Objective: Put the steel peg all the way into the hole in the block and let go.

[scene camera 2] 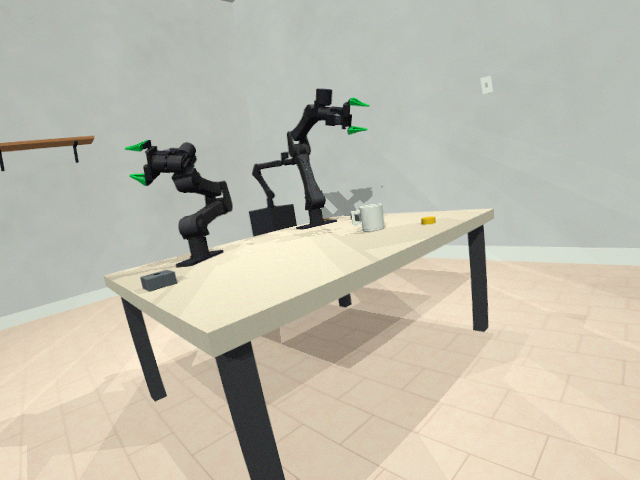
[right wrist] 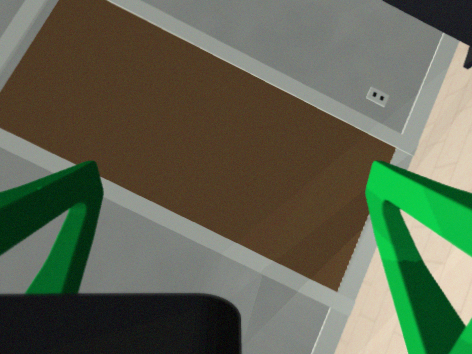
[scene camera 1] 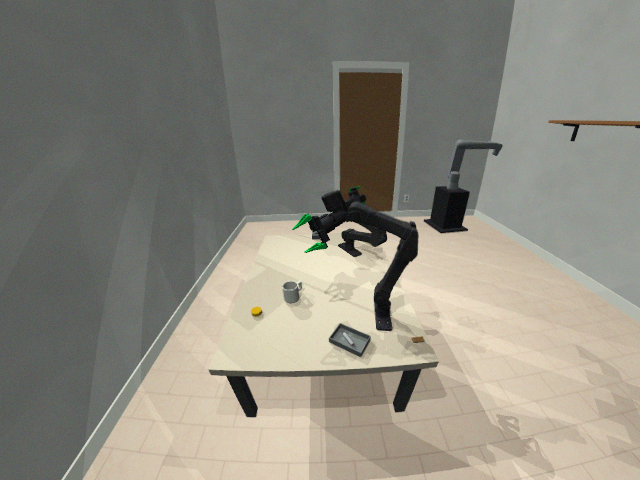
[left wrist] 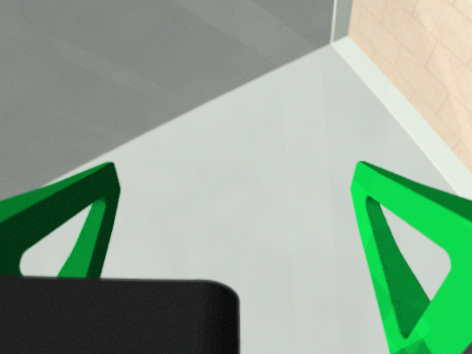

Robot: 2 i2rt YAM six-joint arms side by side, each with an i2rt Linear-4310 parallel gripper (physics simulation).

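Seen in the pictures: left gripper, fingertip midpoint: (scene camera 2: pixel 368 117) (scene camera 1: pixel 298 241) (left wrist: pixel 235 175); right gripper, fingertip midpoint: (scene camera 2: pixel 127 162) (right wrist: pixel 234 176) (scene camera 1: pixel 362 192); left arm's base, link origin: (scene camera 2: pixel 317 225) (scene camera 1: pixel 382 314); right arm's base, link origin: (scene camera 2: pixel 201 259) (scene camera 1: pixel 349 249).
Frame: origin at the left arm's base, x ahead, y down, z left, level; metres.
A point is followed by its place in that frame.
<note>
The steel peg (scene camera 1: pixel 348 338) {x 0.155, y -0.018, z 0.171 m} lies on its side in the dark tray (scene camera 1: pixel 344 348) {x 0.169, y -0.009, z 0.215 m} near the table's front edge in scene camera 1. The dark grey block (scene camera 2: pixel 158 280) {x 0.479, y -0.021, z -0.803 m} (scene camera 1: pixel 315 235) {x 0.446, y -0.032, z -0.765 m} sits at the left end of the table in scene camera 2, a dark hole in its top; in scene camera 1 it is at the far end, partly hidden by the left arm. My left gripper (scene camera 1: pixel 299 240) {x 0.351, y -0.424, z 0.090 m} (scene camera 2: pixel 368 117) {x 0.351, y -0.424, z 0.090 m} (left wrist: pixel 235 175) {x 0.351, y -0.424, z 0.090 m} is open and empty, high above the table. My right gripper (scene camera 1: pixel 355 195) {x 0.099, y -0.372, z -0.784 m} (scene camera 2: pixel 127 162) {x 0.099, y -0.372, z -0.784 m} (right wrist: pixel 234 176) {x 0.099, y -0.372, z -0.784 m} is open and empty, raised above the block's end. Neither wrist view shows peg or block.
A grey mug (scene camera 1: pixel 291 292) {x 0.445, y -0.073, z -0.032 m} (scene camera 2: pixel 372 217) {x 0.490, y -0.048, z -0.095 m} stands upright on the table (scene camera 1: pixel 279 356) {x 0.424, y 0.000, z 0.280 m} (scene camera 2: pixel 310 289) {x 0.840, y 0.000, z -0.592 m}, with a yellow disc (scene camera 1: pixel 256 311) {x 0.601, y -0.019, z 0.068 m} (scene camera 2: pixel 428 220) {x 0.622, y -0.013, z 0.040 m} beyond it. A small brown piece (scene camera 1: pixel 417 339) {x -0.136, y -0.008, z 0.148 m} lies near the left arm's base. A black pedestal (scene camera 1: pixel 449 207) (scene camera 2: pixel 272 219) with another arm stands on the floor.
</note>
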